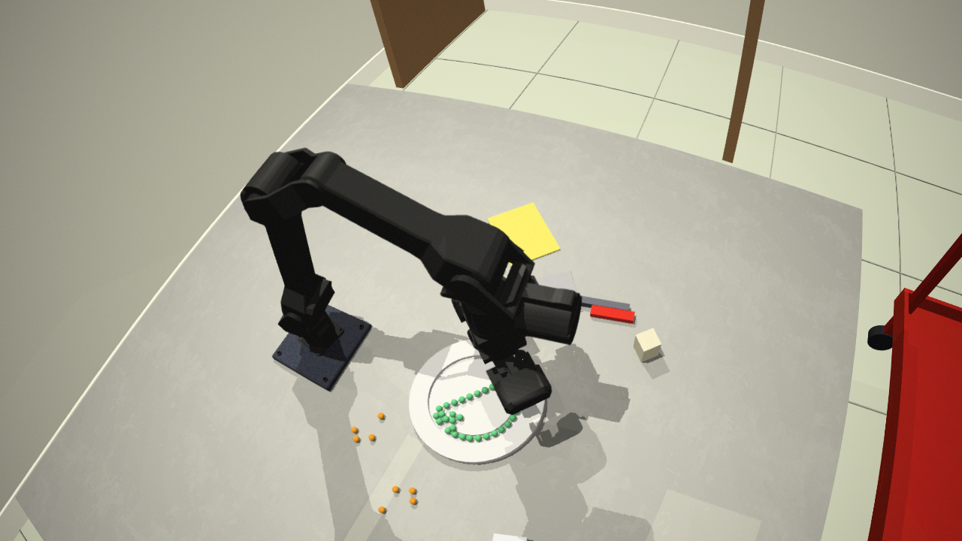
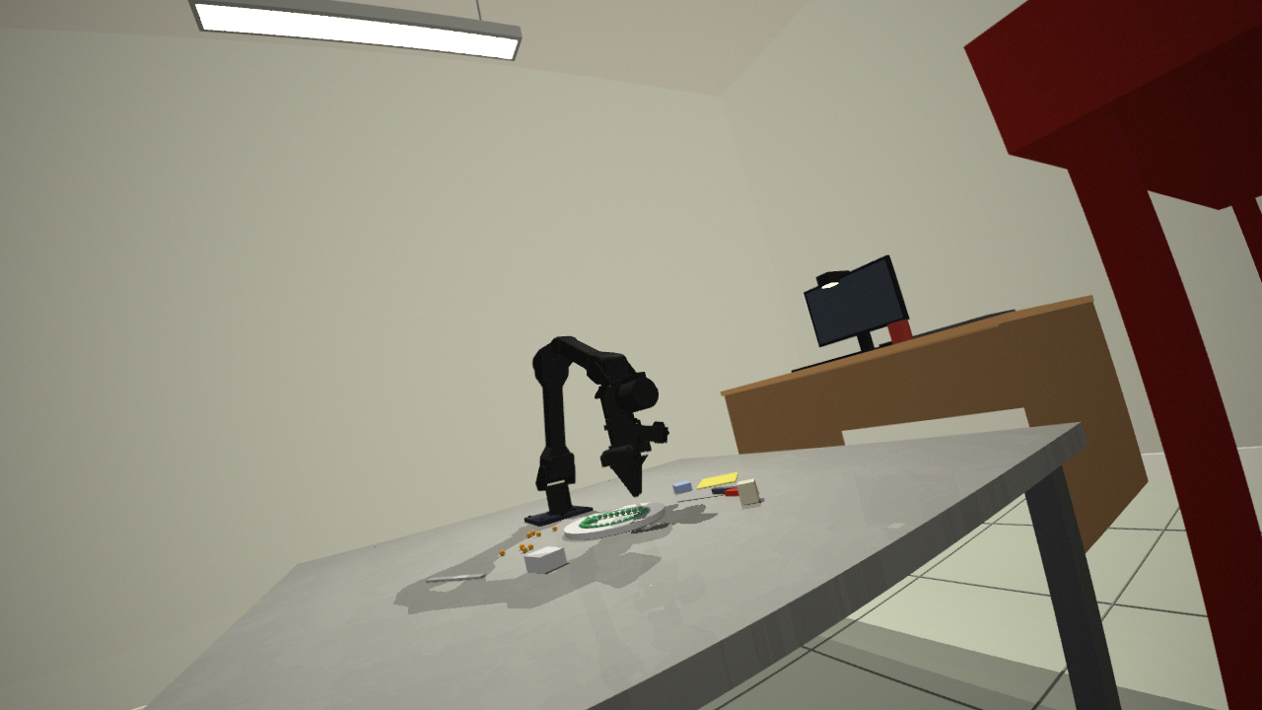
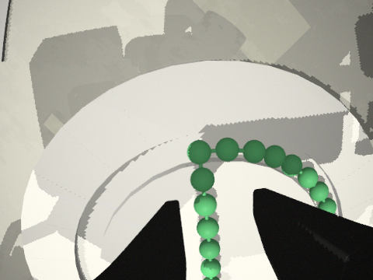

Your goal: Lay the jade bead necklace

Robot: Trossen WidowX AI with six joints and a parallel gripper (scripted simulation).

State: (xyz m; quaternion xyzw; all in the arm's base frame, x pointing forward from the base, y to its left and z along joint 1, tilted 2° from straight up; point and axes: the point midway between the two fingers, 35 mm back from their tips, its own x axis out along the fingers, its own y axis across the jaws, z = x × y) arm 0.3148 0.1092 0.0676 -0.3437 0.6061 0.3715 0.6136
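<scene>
Right now the inner disc is 5 cm to the right of my gripper tip, 3 cm below it and 2 cm behind it. The rest, counted from my gripper tip: grey sheet: 16 cm to the left, 4 cm below, 4 cm behind; then red bar: 18 cm to the left, 5 cm ahead, 4 cm below; then bead board: 5 cm to the right, 4 cm below, 2 cm behind.
</scene>
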